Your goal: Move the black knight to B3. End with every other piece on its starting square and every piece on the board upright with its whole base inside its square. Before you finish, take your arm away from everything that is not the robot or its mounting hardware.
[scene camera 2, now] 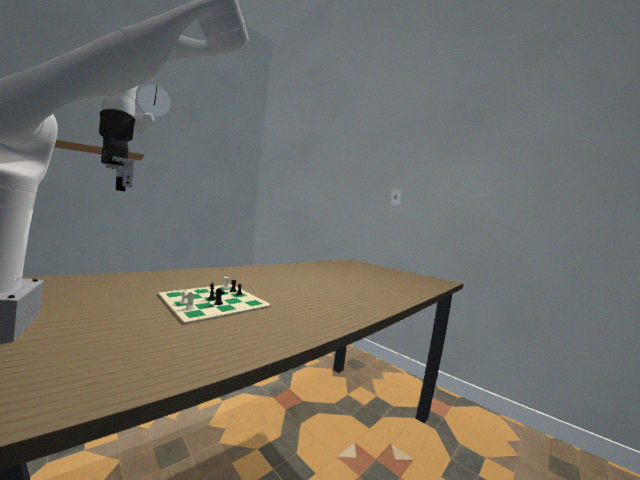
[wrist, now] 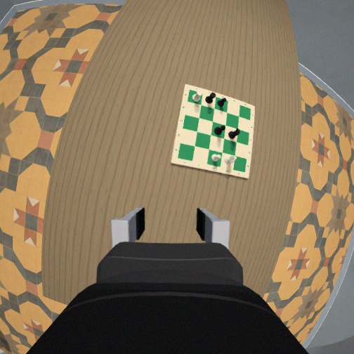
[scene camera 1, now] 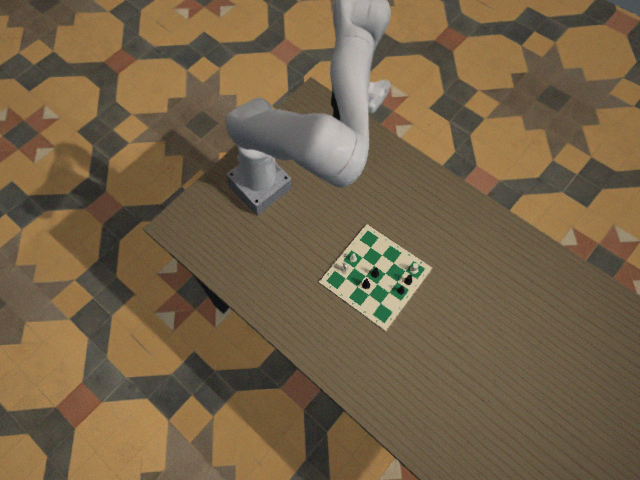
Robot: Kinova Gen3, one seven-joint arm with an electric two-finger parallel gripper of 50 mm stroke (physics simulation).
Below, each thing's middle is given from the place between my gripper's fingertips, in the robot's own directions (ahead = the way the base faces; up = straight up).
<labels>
Now: hand 21 cm short of the chessboard [scene camera 1: 381, 303], 11 cm to the left of it and 27 cm above it.
</labels>
